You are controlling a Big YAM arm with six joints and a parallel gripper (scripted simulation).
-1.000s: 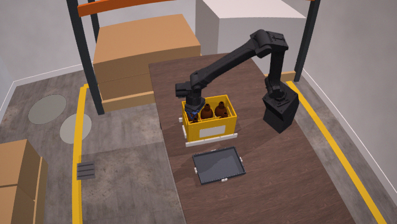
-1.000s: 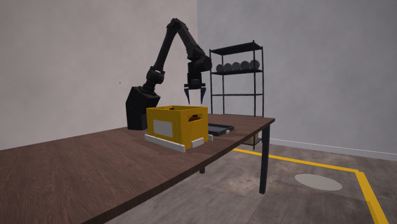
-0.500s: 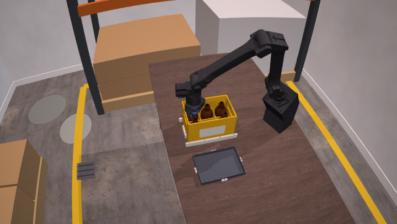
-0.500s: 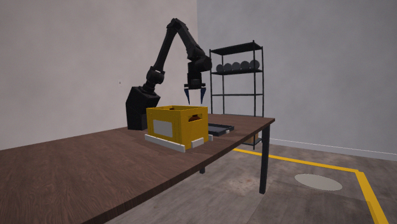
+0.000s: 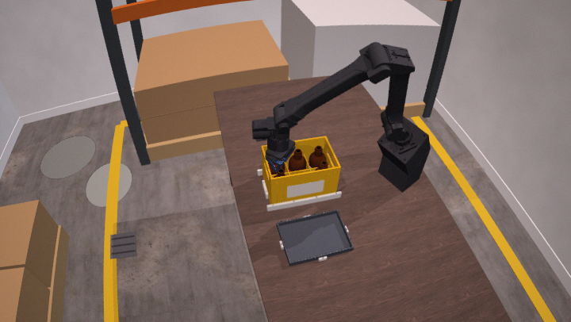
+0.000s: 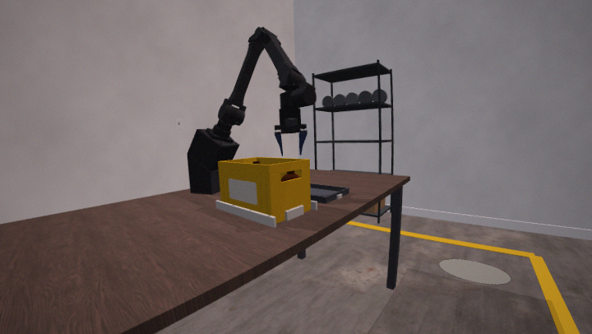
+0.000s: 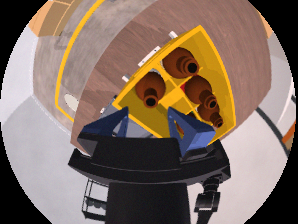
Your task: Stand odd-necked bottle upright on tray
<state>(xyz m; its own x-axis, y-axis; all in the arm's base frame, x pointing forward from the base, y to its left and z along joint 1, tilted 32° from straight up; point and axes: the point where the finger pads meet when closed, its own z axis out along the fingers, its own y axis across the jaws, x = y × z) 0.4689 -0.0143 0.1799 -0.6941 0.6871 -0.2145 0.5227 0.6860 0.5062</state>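
Right now the glass bottle is 11 cm below my hand. The rest, counted from my hand: dark tray (11 cm behind, 21 cm to the left, 19 cm below); yellow crate (9 cm behind, 6 cm to the right, 11 cm below).
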